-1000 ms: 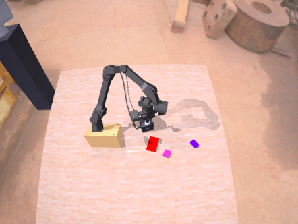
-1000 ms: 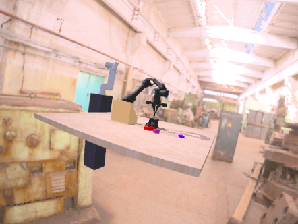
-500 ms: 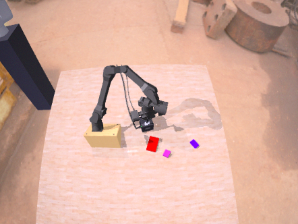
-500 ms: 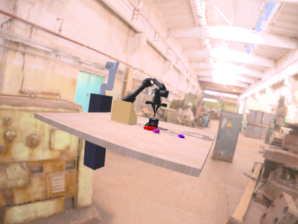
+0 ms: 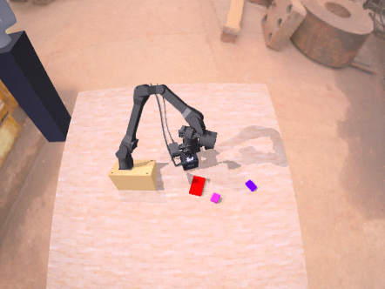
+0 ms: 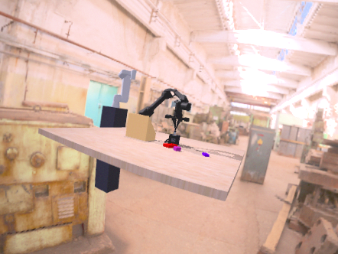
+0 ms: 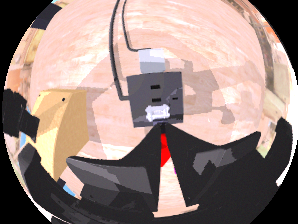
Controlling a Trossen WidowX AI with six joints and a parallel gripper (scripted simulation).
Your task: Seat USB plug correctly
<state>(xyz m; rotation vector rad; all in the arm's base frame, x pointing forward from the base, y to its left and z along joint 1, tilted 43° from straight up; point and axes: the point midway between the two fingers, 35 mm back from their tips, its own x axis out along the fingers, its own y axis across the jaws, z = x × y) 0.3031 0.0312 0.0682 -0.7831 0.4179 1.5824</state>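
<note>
The USB socket lies 6 cm below my gripper tip. The rest, counted from my gripper tip: flat red block: 3 cm ahead, 12 cm to the right, 12 cm below; magenta block: 12 cm ahead, 19 cm to the right, 11 cm below; USB plug: 2 cm below.
</note>
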